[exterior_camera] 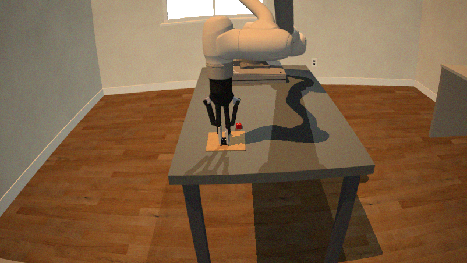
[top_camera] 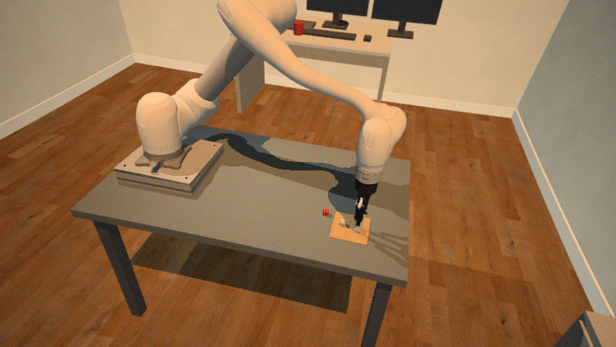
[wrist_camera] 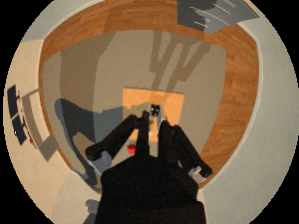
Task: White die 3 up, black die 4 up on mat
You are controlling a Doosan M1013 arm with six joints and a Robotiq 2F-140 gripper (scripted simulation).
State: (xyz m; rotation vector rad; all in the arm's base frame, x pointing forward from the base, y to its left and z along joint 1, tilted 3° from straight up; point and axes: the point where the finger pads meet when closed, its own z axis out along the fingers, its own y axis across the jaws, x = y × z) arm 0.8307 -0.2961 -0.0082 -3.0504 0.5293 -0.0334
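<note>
Right now the black die is 3 cm below my hand. The rest, counted from my hand: white die: 6 cm behind, 2 cm to the left, 3 cm below; orange mat: 3 cm behind, 1 cm to the left, 4 cm below; red die: 12 cm behind, 8 cm to the left, 4 cm below.
</note>
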